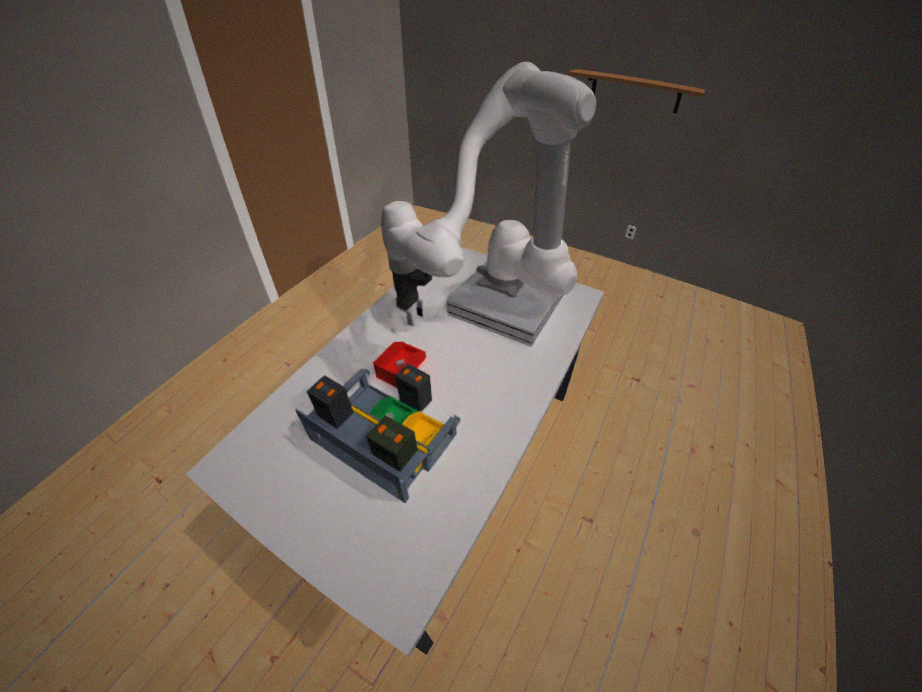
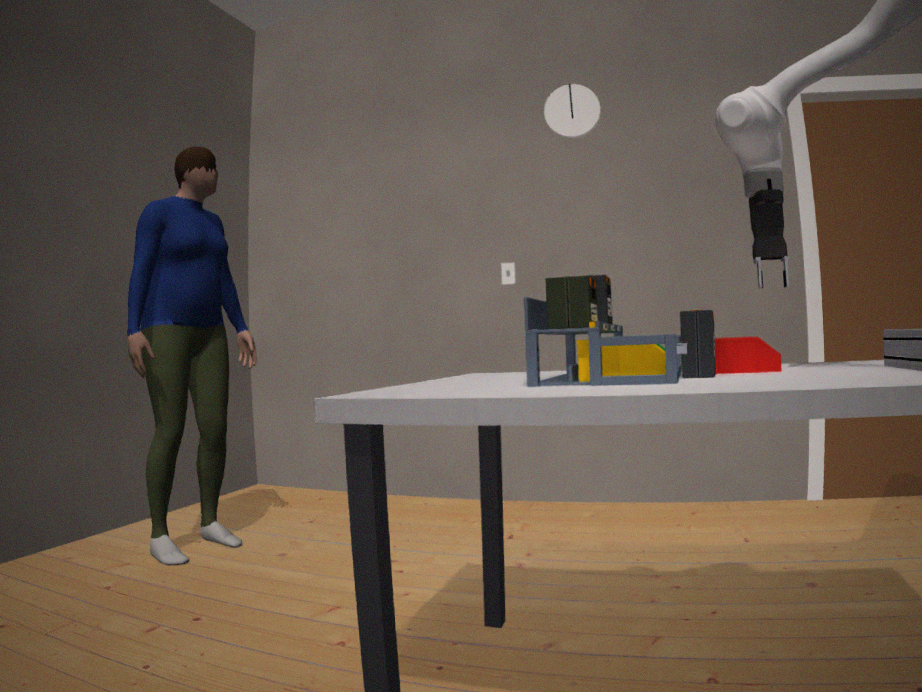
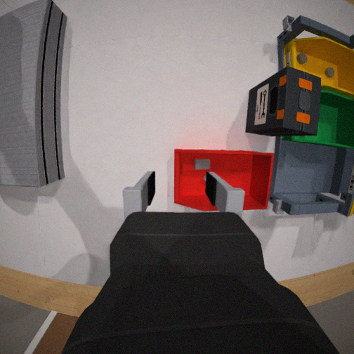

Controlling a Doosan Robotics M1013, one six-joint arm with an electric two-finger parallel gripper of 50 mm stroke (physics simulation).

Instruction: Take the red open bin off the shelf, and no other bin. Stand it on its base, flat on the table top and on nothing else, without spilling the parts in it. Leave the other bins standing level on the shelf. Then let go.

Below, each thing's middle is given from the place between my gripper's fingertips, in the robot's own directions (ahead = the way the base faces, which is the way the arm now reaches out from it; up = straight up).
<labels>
My hand is 7 cm short of the red open bin [image 2: 741, 354], 3 cm to the left of it and 15 cm above it. The rest, counted from my hand: olive case [image 2: 579, 286] 42 cm ahead, 21 cm to the left, 3 cm below; then yellow bin [image 2: 650, 359] 31 cm ahead, 21 cm to the left, 14 cm below.
</labels>
